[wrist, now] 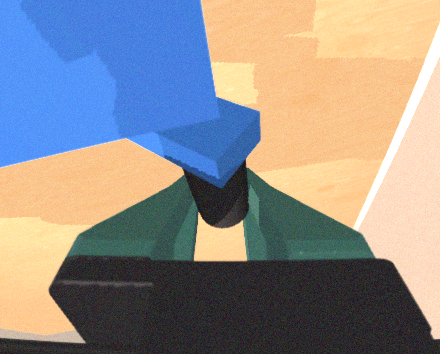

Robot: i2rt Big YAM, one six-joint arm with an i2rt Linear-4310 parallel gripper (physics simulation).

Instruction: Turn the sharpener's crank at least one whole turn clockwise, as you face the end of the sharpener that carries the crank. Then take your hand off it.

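Frame: origin at the arm's base, x ahead, y left, z up, level; centimetres.
Seen in the pictures: gripper, fingertip midpoint: (pixel 220 178).
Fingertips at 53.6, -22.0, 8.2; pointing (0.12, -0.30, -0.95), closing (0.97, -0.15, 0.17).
Pixels of each thing's middle, then the offset from my fingertips to it, as dx, dy, dz. "*": a spot on its surface instead. Level surfaces: height alone.
- sharpener's blue body at a spot on its surface: (pixel 100 65) * -1.5, +8.3, +3.2
- black round crank handle at a spot on its surface: (pixel 218 202) * -0.2, +2.7, +3.1
- wooden table top at its surface level: dz -9.6
The sharpener's blue body (pixel 100 65) fills the upper left of the wrist view. Its blue crank arm (pixel 200 137) comes out from under the body's lower right corner and slants toward the lower right. A black round crank handle (pixel 218 202) hangs from the arm's end. My gripper (pixel 220 178), with dark green fingers, is shut on this handle, one finger on its left and one on its right. The upper end of the handle, where it meets the arm, is partly hidden by the arm.
A wooden table top (pixel 320 110) lies below the sharpener. A white edge strip (pixel 400 130) runs steeply down the right side, with a pale pinkish surface (pixel 415 200) beyond it. A greyish patch shows at the lower left edge.
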